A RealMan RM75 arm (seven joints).
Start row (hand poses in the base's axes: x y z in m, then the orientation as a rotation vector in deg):
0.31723 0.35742 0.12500 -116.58 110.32 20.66
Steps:
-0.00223 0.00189 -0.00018 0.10 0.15 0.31
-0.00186 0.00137 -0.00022 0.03 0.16 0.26
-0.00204 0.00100 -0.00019 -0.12 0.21 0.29
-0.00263 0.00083 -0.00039 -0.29 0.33 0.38
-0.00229 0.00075 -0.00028 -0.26 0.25 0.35
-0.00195 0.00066 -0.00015 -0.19 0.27 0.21
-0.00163 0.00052 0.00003 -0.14 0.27 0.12
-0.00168 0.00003 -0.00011 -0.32 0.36 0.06
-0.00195 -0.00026 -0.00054 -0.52 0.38 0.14
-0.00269 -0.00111 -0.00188 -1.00 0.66 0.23
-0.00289 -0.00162 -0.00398 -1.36 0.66 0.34
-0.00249 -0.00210 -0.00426 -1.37 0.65 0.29
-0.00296 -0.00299 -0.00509 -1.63 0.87 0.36
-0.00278 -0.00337 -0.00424 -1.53 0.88 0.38
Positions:
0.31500 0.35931 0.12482 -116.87 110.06 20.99
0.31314 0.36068 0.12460 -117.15 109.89 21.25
0.31110 0.36168 0.12441 -117.57 109.80 21.44
0.30847 0.36251 0.12402 -118.21 109.79 21.63
0.30618 0.36326 0.12374 -118.78 109.74 21.76
0.30423 0.36392 0.12359 -119.17 109.80 21.94
0.30260 0.36444 0.12362 -119.44 109.92 22.14
0.30092 0.36447 0.12351 -119.77 110.25 22.27
0.29897 0.36421 0.12297 -120.32 110.63 22.27
0.29628 0.36310 0.12109 -121.32 111.36 22.17
0.29339 0.36148 0.11711 -122.65 112.20 21.77
0.29090 0.35938 0.11285 -123.94 113.08 21.33
0.28794 0.35639 0.10776 -125.51 114.16 20.90
0.28516 0.35302 0.10352 -127.05 115.16 20.57

